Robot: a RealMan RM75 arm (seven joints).
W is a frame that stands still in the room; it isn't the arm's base.
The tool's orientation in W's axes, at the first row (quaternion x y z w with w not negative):
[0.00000, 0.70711, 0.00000, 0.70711]
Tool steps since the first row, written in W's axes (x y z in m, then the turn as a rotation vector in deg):
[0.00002, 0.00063, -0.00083, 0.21, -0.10, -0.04]
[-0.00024, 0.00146, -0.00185, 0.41, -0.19, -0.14]
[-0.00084, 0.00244, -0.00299, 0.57, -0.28, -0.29]
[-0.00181, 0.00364, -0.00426, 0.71, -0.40, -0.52]
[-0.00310, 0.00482, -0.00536, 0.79, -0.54, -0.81]
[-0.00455, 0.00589, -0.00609, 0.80, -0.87, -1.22]
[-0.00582, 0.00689, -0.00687, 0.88, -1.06, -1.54]
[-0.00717, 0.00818, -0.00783, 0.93, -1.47, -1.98]
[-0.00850, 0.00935, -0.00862, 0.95, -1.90, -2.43]
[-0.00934, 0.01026, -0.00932, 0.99, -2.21, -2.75]
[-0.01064, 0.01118, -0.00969, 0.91, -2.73, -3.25]
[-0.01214, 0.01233, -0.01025, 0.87, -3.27, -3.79]
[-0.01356, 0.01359, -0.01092, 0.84, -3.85, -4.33]
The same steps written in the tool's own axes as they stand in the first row. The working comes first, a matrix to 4 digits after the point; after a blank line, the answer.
The tool's axes in the first row as the columns of a matrix, in W's axes (used below as rounded here):
[0.0000, 0.0000, 1.0000]
[0.0000, 1.0000, 0.0000]
[-1.0000, 0.0000, 0.0000]

[0.00083, 0.00063, 0.00002, 0.04, -0.10, 0.21]
[0.00185, 0.00146, -0.00024, 0.14, -0.19, 0.41]
[0.00299, 0.00244, -0.00084, 0.29, -0.28, 0.57]
[0.00426, 0.00364, -0.00181, 0.52, -0.40, 0.71]
[0.00536, 0.00482, -0.00310, 0.81, -0.54, 0.79]
[0.00609, 0.00589, -0.00455, 1.22, -0.87, 0.80]
[0.00687, 0.00689, -0.00582, 1.54, -1.06, 0.88]
[0.00783, 0.00818, -0.00717, 1.98, -1.47, 0.93]
[0.00862, 0.00935, -0.00850, 2.43, -1.90, 0.95]
[0.00932, 0.01026, -0.00934, 2.75, -2.21, 0.99]
[0.00969, 0.01118, -0.01064, 3.25, -2.73, 0.91]
[0.01025, 0.01233, -0.01214, 3.79, -3.27, 0.87]
[0.01092, 0.01359, -0.01356, 4.33, -3.85, 0.84]

